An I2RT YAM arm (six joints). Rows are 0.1 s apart.
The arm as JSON. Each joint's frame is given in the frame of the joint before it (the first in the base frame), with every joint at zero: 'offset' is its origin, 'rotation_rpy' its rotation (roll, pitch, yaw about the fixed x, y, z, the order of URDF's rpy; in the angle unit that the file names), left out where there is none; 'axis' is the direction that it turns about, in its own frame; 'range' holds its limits. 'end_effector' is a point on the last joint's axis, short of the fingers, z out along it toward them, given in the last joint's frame.
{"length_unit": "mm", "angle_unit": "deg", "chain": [
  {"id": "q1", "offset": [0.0, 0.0, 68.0], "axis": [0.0, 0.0, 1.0], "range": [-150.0, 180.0]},
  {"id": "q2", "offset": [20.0, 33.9, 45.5], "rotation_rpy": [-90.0, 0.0, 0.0], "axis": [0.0, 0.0, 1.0], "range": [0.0, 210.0]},
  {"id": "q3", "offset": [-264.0, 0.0, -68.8], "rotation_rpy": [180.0, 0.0, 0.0], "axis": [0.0, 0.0, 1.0], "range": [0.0, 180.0]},
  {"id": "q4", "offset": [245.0, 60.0, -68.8], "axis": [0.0, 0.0, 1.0], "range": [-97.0, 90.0]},
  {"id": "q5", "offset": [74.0, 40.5, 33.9], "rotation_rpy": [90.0, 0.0, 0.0], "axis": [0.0, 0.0, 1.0], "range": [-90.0, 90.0]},
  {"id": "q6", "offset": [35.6, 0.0, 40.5], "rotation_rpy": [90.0, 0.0, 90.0], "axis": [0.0, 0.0, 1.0], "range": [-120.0, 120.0]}
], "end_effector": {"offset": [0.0, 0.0, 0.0], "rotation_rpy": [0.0, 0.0, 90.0]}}
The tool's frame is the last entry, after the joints.
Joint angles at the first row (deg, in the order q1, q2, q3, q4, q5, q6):
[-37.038, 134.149, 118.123, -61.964, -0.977, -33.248]
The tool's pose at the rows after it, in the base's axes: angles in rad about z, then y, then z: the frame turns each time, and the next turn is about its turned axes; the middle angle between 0 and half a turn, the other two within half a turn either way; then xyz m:
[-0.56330, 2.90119, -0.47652, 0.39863, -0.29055, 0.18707]
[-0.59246, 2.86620, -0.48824, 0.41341, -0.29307, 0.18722]
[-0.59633, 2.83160, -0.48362, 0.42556, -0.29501, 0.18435]
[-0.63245, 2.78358, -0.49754, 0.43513, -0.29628, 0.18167]
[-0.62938, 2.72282, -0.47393, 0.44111, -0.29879, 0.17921]
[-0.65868, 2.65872, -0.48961, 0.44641, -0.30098, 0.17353]
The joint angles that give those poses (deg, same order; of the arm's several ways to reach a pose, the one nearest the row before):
[-36.154, 137.619, 124.330, -62.967, -0.923, -31.070]
[-35.360, 140.959, 130.131, -63.398, -0.385, -29.336]
[-34.743, 143.737, 134.312, -62.815, -0.176, -28.258]
[-34.203, 145.124, 135.881, -60.256, 0.713, -26.602]
[-34.058, 145.063, 134.633, -55.590, 0.814, -25.324]
[-33.870, 144.679, 131.940, -49.648, 1.796, -24.624]

